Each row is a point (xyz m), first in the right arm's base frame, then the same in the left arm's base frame.
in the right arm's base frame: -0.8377 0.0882 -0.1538
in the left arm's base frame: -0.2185 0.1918 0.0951
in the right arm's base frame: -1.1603 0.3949 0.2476
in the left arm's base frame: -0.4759 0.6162 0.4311
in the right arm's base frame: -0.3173 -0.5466 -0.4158
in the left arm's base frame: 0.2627 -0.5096 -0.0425
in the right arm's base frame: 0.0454 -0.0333 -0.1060
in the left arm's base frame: 0.6624 0.0609 0.0334
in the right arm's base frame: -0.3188 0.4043 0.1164
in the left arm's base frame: 0.3322 0.5572 0.1684
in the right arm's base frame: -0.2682 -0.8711 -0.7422
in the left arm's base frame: 0.2630 -0.9191 -0.2583
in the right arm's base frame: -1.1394 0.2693 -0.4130
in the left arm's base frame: -0.5620 0.2960 -0.1543
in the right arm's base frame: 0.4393 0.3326 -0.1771
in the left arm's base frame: 1.0326 0.3747 -0.2085
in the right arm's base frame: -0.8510 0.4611 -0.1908
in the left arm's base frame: -0.2443 0.5362 -0.0508
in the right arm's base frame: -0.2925 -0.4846 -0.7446
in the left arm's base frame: 0.2318 -0.5508 -0.3741
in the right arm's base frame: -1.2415 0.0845 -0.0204
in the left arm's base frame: -0.5947 0.2421 0.2870
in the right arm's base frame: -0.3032 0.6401 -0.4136
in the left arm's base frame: 0.2560 0.6210 -0.4033
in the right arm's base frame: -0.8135 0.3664 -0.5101
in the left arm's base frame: -0.2583 0.3482 -0.3279
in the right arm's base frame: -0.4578 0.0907 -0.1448
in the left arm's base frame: 0.1576 0.1841 0.0411
